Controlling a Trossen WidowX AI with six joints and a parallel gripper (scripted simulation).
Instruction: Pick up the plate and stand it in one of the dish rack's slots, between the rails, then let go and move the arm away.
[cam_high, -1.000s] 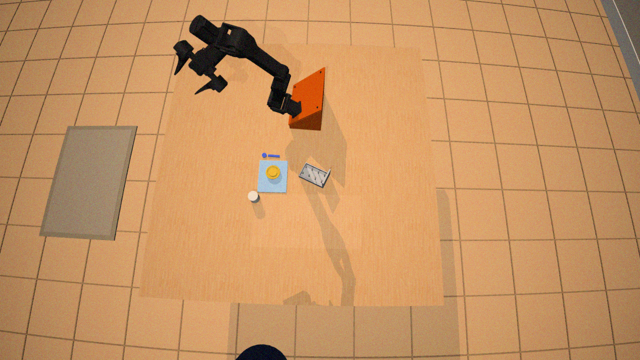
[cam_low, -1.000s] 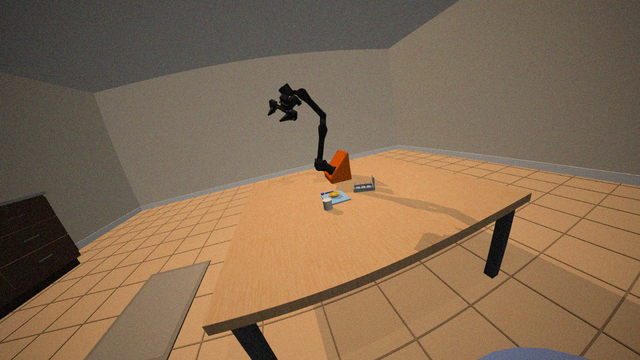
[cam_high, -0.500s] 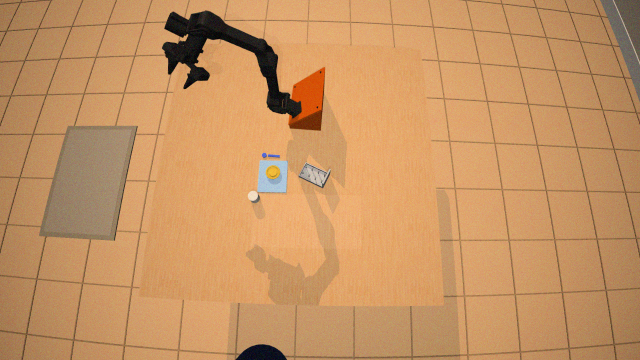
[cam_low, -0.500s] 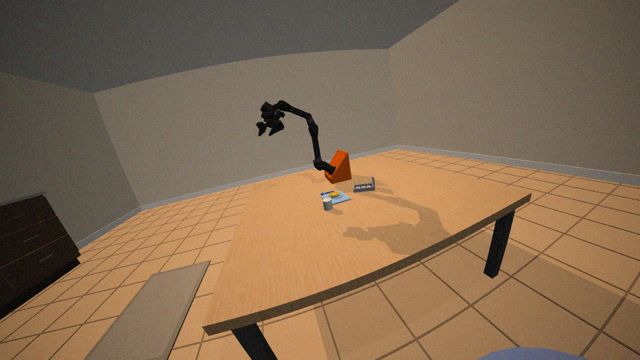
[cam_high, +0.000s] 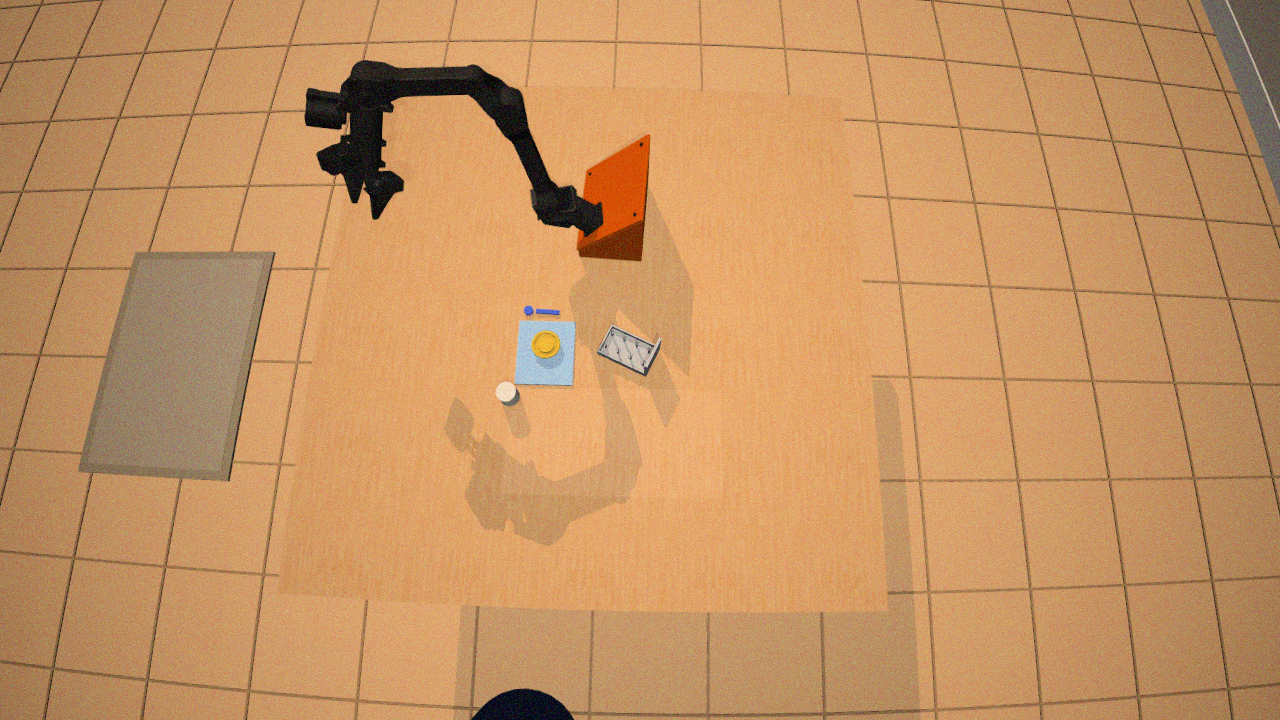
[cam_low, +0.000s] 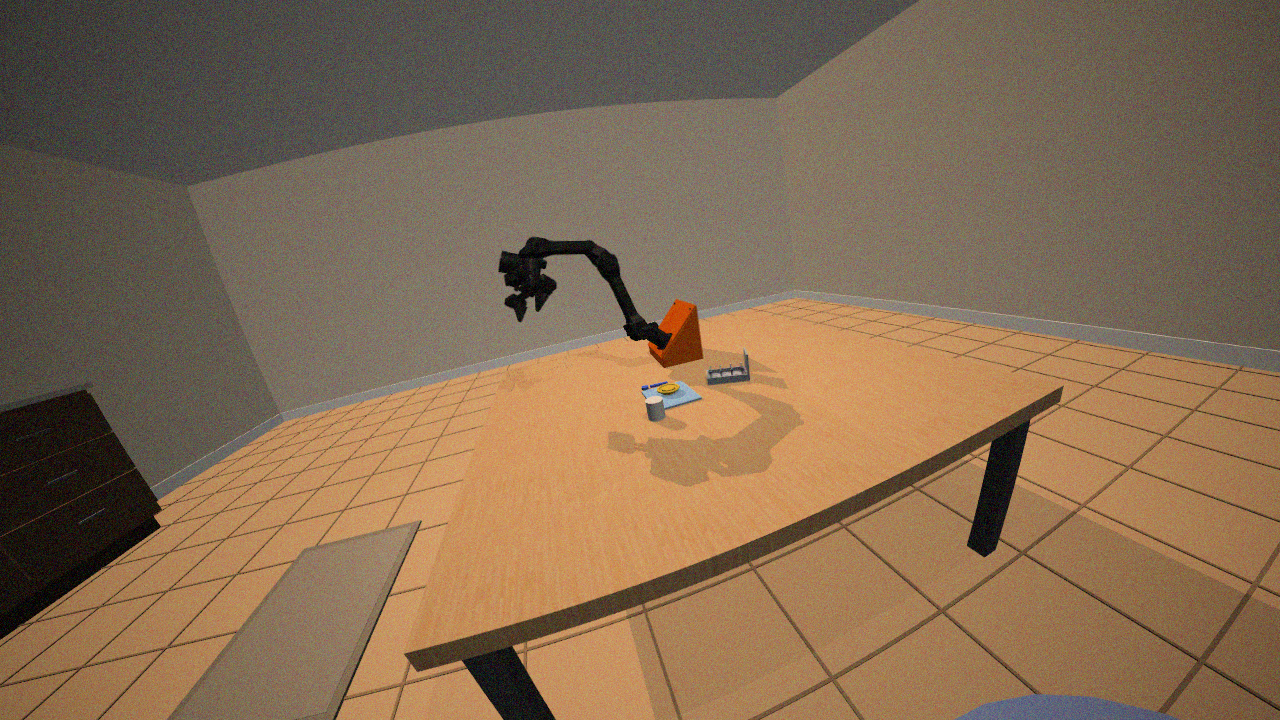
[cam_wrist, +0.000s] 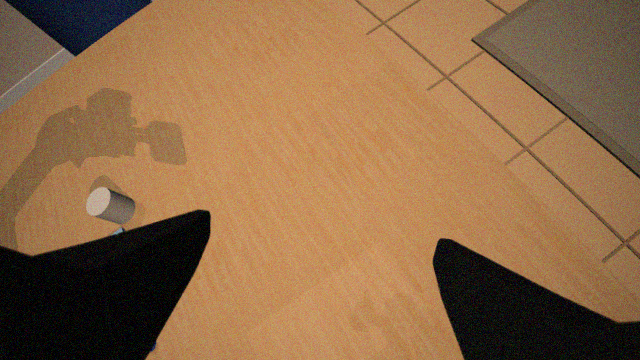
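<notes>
The yellow plate lies 220 mm ahead of my gripper tip, 310 mm to the left of it and 270 mm below it. From my gripper tip the other things lie so: white cup 330 mm ahead, 230 mm to the left, 260 mm below; then light blue mat 240 mm ahead, 310 mm to the left, 280 mm below; then blue spoon 130 mm ahead, 300 mm to the left, 280 mm below.
</notes>
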